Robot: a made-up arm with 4 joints. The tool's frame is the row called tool. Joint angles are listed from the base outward.
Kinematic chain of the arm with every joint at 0, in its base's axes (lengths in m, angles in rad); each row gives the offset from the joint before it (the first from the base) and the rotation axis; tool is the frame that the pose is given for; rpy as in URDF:
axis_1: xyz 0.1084 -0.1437 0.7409 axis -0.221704 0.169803 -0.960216
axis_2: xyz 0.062 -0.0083 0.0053 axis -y
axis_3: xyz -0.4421 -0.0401 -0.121 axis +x
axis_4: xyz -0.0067 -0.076 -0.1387 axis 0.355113 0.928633 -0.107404
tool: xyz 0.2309 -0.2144 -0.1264 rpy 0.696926 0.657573 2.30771
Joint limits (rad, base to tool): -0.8..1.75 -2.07..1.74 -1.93..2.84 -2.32..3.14
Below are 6 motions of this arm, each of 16 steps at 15 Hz.
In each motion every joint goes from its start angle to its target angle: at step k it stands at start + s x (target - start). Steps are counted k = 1, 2, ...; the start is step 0. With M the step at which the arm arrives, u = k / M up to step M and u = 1 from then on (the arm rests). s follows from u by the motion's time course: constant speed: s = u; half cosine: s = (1 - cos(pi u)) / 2; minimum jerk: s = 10 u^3 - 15 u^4 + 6 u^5.
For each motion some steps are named. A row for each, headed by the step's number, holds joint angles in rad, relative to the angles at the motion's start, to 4 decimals.
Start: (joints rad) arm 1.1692 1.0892 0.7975 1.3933
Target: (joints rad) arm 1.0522 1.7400 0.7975 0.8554
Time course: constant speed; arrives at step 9
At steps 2, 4, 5, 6, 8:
2: -0.0260 0.1446 0.0000 -0.1195
4: -0.0520 0.2892 0.0000 -0.2391
5: -0.0650 0.3616 0.0000 -0.2988
6: -0.0780 0.4339 0.0000 -0.3586
8: -0.1040 0.5785 0.0000 -0.4781

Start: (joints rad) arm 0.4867 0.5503 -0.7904 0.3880
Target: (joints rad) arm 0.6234 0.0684 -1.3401 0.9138
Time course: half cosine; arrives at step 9
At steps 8, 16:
8: 0.1326 -0.4674 -0.5331 0.5099
16: 0.1367 -0.4819 -0.5497 0.5258

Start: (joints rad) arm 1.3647 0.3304 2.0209 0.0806
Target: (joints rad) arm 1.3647 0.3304 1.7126 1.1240
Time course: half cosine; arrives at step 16
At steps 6, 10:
6: 0.0000 0.0000 -0.0952 0.3221
10: 0.0000 0.0000 -0.2131 0.7213

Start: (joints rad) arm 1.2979 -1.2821 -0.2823 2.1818
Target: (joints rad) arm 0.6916 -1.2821 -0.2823 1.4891
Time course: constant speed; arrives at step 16
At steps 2, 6, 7, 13, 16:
2: -0.0758 0.0000 0.0000 -0.0866
6: -0.2274 0.0000 0.0000 -0.2598
7: -0.2653 0.0000 0.0000 -0.3031
13: -0.4926 0.0000 0.0000 -0.5628
16: -0.6063 0.0000 0.0000 -0.6927

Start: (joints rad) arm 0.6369 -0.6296 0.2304 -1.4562
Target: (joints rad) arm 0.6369 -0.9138 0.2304 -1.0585
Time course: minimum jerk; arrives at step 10
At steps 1, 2, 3, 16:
1: 0.0000 -0.0024 0.0000 0.0034
2: 0.0000 -0.0165 0.0000 0.0230
3: 0.0000 -0.0463 0.0000 0.0649
16: 0.0000 -0.2842 0.0000 0.3977

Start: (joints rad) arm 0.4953 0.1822 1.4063 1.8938
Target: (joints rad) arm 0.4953 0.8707 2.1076 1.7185
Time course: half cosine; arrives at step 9
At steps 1, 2, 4, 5, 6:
1: 0.0000 0.0208 0.0211 -0.0053
2: 0.0000 0.0805 0.0820 -0.0205
4: 0.0000 0.2845 0.2898 -0.0724
5: 0.0000 0.4040 0.4115 -0.1029
6: 0.0000 0.5164 0.5260 -0.1315

